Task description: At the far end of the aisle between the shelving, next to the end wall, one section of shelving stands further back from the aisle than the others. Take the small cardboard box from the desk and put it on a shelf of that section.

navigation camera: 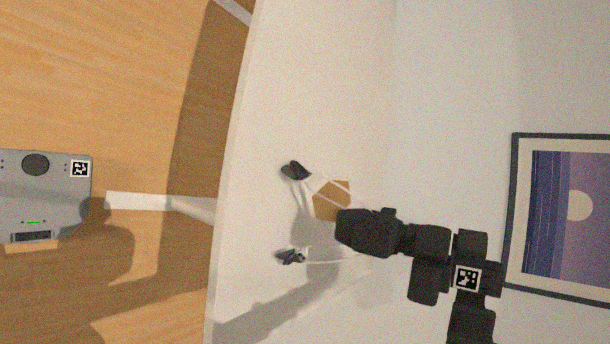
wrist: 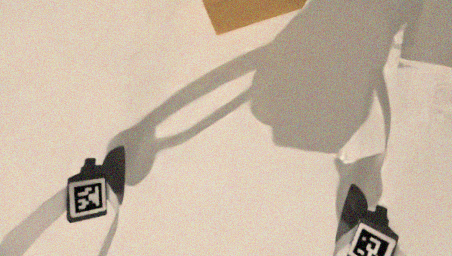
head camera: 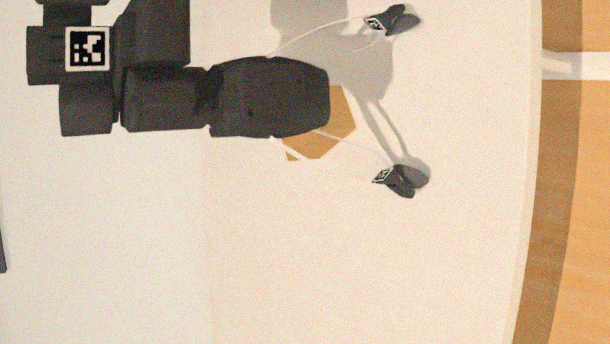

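Seen in the pictures: gripper, fingertip midpoint: (navigation camera: 280, 211) (wrist: 231, 186) (head camera: 418, 100); robot's base, origin of the base link: (navigation camera: 36, 163).
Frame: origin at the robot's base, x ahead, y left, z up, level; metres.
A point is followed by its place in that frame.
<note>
The small cardboard box (head camera: 344, 111) @[x -0.014, y -0.467, z 0.961 m] (navigation camera: 326, 206) @[x -0.012, y -0.466, z 0.986 m] (wrist: 250, 12) @[x -0.015, y -0.467, z 0.973 m] is orange-brown and rests on the white desk (head camera: 350, 275) @[x 0.197, y -0.477, z 0.951 m] (navigation camera: 320, 75) @[x 0.284, y -0.451, z 0.950 m] (wrist: 50, 75) @[x 0.130, y -0.413, z 0.951 m]. In the head view the gripper's dark body hides part of it; in the wrist view one end shows at the top edge. My gripper (head camera: 404, 101) @[x -0.020, y -0.355, z 0.950 m] (navigation camera: 293, 213) @[x -0.020, y -0.355, z 0.950 m] (wrist: 231, 186) @[x -0.020, y -0.355, z 0.950 m] is open and empty over the desk, its fingers spread wide. The fingertips are past the box, toward the desk's front edge, and the box lies nearer the gripper's body, not between the tips. The shelving does not show.
The desk's long front edge borders the wooden floor (head camera: 590, 225) @[x 0.303, y -0.503, z 0.000 m] (navigation camera: 100, 75) @[x 0.395, y -0.182, z 0.000 m]. A pale wall (navigation camera: 450, 75) @[x 0.515, y -1.067, z 1.193 m] with a framed picture (navigation camera: 577, 205) @[x 0.029, y -1.012, z 1.621 m] is behind the desk. My grey base (navigation camera: 50, 195) @[x -0.099, y -0.045, z 0.160 m] is on the floor in front. A white bar (navigation camera: 135, 200) shows at floor level beside the desk.
</note>
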